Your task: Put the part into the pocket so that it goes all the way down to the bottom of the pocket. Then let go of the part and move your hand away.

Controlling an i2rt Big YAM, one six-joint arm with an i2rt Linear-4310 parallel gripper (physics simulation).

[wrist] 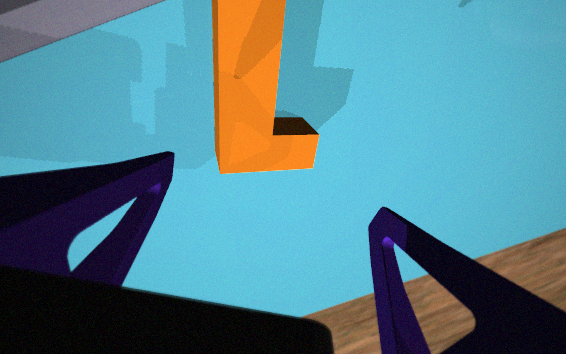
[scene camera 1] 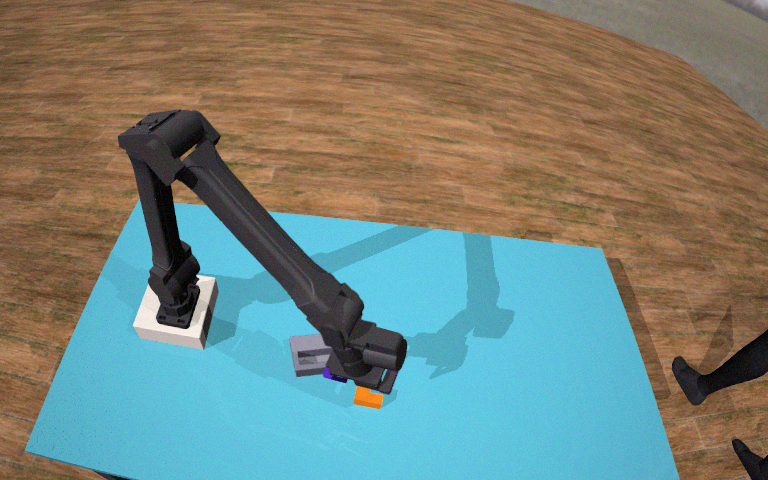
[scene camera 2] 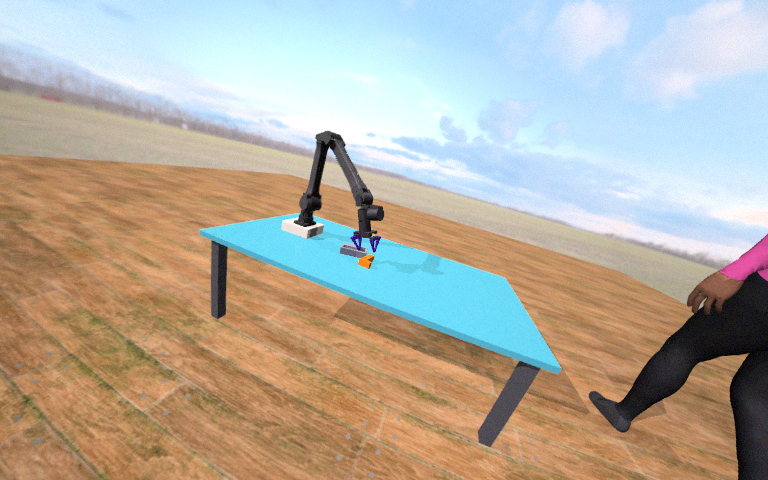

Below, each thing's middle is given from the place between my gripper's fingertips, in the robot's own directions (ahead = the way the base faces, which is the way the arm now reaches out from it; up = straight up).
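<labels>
Orange L-shaped block (wrist: 246, 48): my gripper 4 cm to the right of it, 1 cm short of it, 6 cm above it. Grey pocket block (scene camera 1: 309, 353): 10 cm to the left of my hand, 10 cm behind, 6 cm below.
</labels>
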